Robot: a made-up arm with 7 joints.
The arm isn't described. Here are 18 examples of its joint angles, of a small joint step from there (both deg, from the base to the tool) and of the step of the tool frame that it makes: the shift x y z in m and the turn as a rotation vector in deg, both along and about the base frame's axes.
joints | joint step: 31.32 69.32 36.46 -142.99 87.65 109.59 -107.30 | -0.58 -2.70 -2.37 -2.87 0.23 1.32 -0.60
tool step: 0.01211 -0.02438 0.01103 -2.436 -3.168 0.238
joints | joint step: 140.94 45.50 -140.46 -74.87 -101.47 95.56 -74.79 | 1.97 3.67 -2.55 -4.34 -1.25 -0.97 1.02
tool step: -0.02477 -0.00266 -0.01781 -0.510 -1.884 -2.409
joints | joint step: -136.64 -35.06 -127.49 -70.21 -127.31 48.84 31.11 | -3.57 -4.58 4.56 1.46 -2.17 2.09 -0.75
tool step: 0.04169 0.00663 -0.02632 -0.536 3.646 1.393
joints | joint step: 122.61 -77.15 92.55 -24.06 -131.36 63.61 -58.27 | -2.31 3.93 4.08 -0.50 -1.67 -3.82 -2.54
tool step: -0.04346 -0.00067 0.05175 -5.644 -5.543 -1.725
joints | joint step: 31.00 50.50 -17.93 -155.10 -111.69 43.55 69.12 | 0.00 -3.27 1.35 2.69 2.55 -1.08 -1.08
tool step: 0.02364 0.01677 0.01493 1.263 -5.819 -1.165
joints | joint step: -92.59 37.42 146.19 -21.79 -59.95 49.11 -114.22 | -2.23 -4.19 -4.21 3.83 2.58 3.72 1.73
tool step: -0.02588 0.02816 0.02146 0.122 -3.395 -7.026
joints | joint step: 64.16 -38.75 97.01 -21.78 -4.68 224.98 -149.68 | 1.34 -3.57 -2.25 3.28 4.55 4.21 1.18
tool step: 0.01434 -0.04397 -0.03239 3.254 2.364 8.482
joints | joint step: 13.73 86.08 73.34 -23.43 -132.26 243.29 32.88 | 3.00 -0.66 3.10 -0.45 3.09 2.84 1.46
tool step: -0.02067 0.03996 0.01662 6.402 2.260 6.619
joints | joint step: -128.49 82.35 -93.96 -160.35 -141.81 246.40 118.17 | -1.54 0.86 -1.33 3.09 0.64 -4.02 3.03
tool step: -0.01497 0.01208 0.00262 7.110 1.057 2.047
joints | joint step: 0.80 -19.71 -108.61 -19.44 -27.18 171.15 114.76 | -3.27 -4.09 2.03 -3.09 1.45 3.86 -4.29
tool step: -0.06747 0.00141 -0.02943 0.649 -1.159 -2.803
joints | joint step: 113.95 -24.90 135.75 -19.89 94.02 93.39 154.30 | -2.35 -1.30 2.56 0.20 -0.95 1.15 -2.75
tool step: -0.00795 -0.02115 -0.01239 -1.563 0.158 -0.837
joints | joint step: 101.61 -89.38 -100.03 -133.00 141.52 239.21 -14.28 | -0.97 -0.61 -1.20 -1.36 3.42 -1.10 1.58
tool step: -0.01240 0.00095 -0.00887 2.361 4.979 -1.830
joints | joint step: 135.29 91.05 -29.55 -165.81 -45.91 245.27 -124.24 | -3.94 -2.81 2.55 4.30 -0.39 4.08 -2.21
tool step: -0.00271 0.02368 -0.01074 5.089 10.504 -0.807
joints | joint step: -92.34 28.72 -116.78 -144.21 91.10 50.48 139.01 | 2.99 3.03 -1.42 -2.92 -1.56 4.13 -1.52
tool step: 0.01643 -0.01799 -0.01159 5.556 -1.292 -1.455
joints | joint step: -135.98 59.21 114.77 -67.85 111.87 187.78 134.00 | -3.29 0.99 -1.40 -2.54 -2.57 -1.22 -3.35
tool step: -0.03022 -0.00170 -0.02137 -2.285 5.332 -4.575
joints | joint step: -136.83 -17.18 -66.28 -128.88 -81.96 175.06 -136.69 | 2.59 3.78 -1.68 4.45 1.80 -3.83 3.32
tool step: -0.03262 -0.00930 0.01687 1.071 0.392 -5.787
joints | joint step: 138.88 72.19 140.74 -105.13 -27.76 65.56 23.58 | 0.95 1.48 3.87 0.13 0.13 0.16 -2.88
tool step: 0.01259 0.01859 0.01357 -4.995 1.817 4.656
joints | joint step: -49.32 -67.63 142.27 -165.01 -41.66 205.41 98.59 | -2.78 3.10 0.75 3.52 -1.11 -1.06 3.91
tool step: 0.00312 0.02851 0.00323 4.804 2.208 -3.320
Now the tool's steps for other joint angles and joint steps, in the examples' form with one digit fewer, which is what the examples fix.
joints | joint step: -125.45 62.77 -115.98 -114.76 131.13 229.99 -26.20 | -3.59 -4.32 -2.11 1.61 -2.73 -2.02 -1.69
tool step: 0.0234 0.0472 0.0381 -1.62 -0.19 -2.32
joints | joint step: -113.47 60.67 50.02 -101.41 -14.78 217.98 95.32 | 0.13 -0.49 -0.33 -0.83 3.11 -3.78 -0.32
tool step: 0.0020 0.0001 -0.0018 5.01 0.61 0.70
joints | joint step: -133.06 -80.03 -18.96 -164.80 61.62 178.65 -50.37 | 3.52 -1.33 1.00 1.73 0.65 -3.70 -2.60
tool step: -0.0049 0.0025 0.0105 0.49 4.02 6.59
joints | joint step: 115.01 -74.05 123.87 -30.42 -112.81 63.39 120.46 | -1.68 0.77 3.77 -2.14 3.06 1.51 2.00
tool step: -0.0328 -0.0073 -0.0124 2.98 -5.86 -0.23
